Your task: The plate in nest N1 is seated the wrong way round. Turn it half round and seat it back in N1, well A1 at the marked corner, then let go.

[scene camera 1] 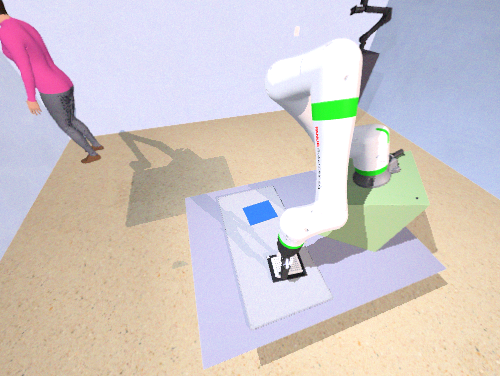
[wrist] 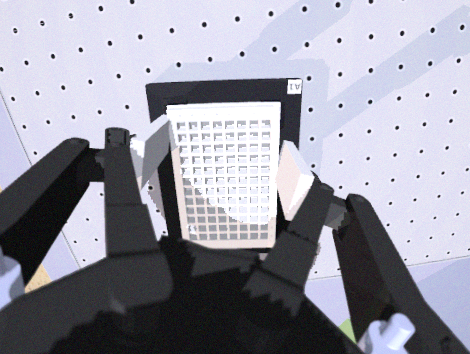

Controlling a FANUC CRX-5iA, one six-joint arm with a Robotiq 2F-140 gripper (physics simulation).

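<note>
The white well plate [scene camera 1: 297, 263] [wrist: 227, 170] lies in line with the black nest N1 [scene camera 1: 296, 277] [wrist: 220, 91], its long sides parallel to the nest's. Whether it rests fully on the nest floor or a little above cannot be told. The nest's "A1" label [wrist: 294, 86] is at the upper right corner in the wrist view. No well A1 mark on the plate can be made out. My gripper [scene camera 1: 285, 271] [wrist: 225, 146] is shut on the plate, with one pale fingertip pad at each long side. The plate's near end is partly hidden by the gripper body.
The nest stands on a pale perforated board [scene camera 1: 255, 310] [wrist: 390, 165]. A flat blue rectangle [scene camera 1: 260, 212] lies at the board's far end. A green pedestal [scene camera 1: 377, 220] carries the arm at the right. A person in pink [scene camera 1: 40, 60] stands at the far left, away from the board.
</note>
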